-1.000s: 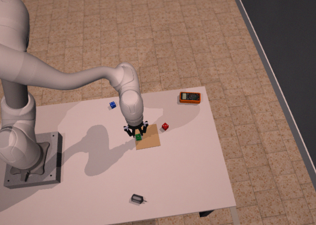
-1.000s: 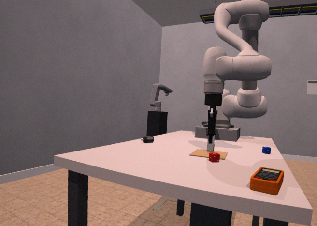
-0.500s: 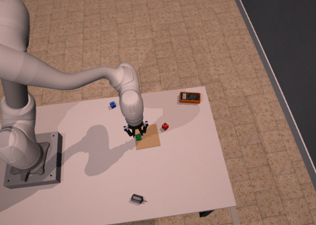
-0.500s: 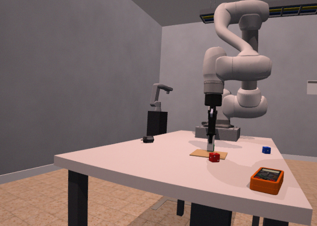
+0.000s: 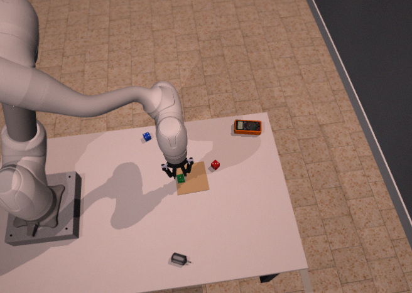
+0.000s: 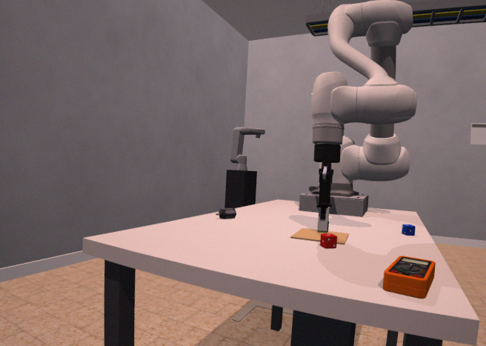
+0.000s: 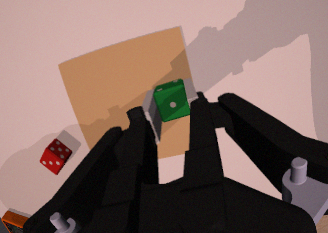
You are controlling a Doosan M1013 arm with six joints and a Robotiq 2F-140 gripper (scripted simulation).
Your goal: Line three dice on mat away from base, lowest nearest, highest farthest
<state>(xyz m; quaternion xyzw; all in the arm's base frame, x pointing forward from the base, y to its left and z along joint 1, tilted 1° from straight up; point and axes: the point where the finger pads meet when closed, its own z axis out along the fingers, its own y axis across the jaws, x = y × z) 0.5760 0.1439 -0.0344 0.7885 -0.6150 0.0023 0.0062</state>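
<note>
The green die lies 20 mm below my hand. Also, from my hand: red die: 150 mm ahead, 70 mm to the left, 30 mm below; then tan mat: 50 mm ahead, 40 mm below, 10 mm to the left; then blue die: 220 mm to the left, 170 mm behind, 30 mm below.
</note>
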